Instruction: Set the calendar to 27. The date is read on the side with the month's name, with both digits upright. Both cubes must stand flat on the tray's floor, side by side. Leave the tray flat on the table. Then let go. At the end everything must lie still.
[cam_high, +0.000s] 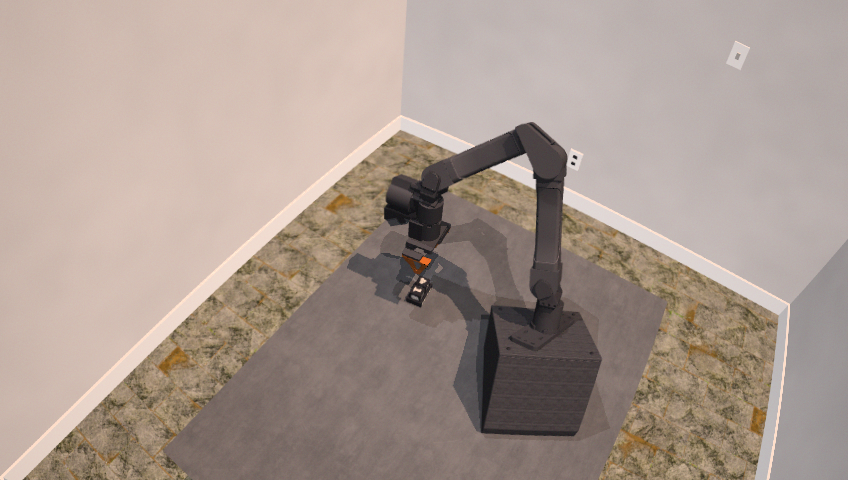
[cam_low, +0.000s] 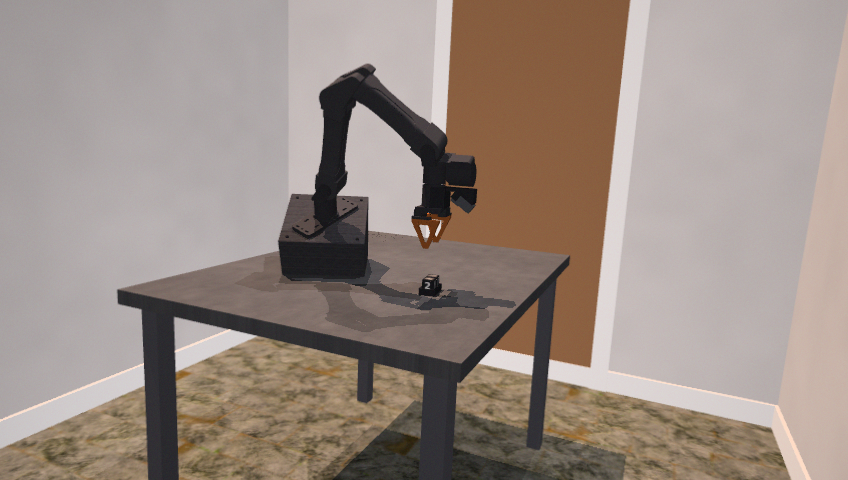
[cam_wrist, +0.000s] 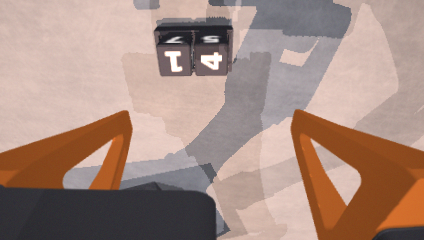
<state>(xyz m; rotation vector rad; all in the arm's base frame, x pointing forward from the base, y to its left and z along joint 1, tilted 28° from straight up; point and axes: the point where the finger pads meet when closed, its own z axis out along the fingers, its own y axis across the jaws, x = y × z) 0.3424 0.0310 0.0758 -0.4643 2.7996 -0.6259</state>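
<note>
Right now my hand is 110 mm above the black cube. From my hand the other things lie so: black digit cube: 110 mm below, 30 mm to the left, 10 mm behind; black tray: 130 mm below, 20 mm to the left.
</note>
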